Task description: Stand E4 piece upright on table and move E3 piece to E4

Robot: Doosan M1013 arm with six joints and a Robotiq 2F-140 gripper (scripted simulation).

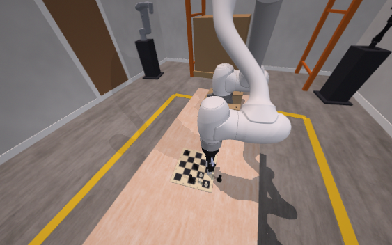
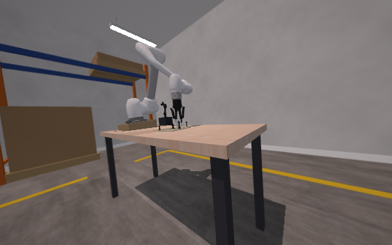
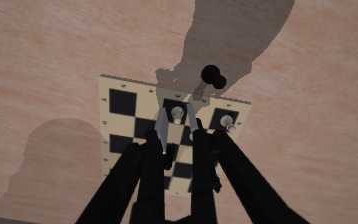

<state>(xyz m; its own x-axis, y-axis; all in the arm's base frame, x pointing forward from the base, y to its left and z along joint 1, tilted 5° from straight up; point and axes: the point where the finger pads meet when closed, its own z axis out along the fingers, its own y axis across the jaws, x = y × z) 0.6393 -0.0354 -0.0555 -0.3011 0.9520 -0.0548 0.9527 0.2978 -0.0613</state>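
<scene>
Right now my hand is 70 mm short of the pale piece, 40 mm to the left of it and 20 mm above it. From my hand the other things lie so: chessboard (80 mm to the right, 40 mm below, 10 mm behind).
</scene>
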